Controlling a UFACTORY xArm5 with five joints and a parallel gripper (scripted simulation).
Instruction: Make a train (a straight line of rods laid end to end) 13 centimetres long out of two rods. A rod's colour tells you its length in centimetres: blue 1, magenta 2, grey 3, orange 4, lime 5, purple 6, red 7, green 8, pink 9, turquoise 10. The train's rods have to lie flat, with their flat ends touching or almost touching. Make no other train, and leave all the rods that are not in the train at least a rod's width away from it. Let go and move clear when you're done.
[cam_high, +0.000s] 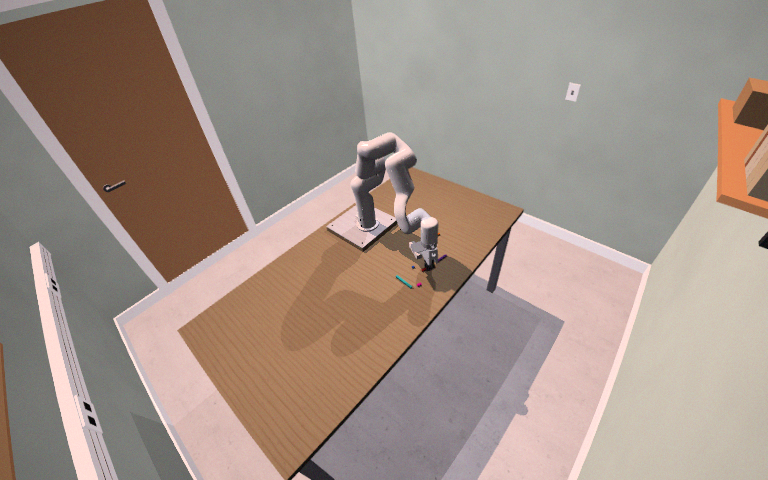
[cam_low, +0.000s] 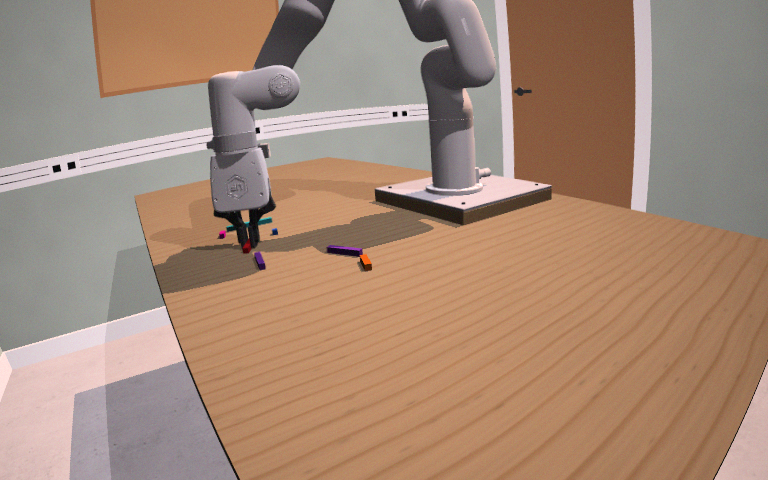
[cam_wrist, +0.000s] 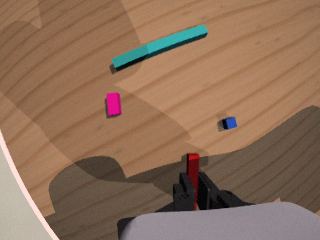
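Now: the blue rod 6 cm behind my hand, 4 cm to the right of it and 2 cm below it. The rest, counted from my hand: turquoise rod (14 cm to the right, 3 cm behind, 2 cm below); magenta rod (11 cm to the right, 3 cm ahead, 2 cm below); red rod (2 cm below).
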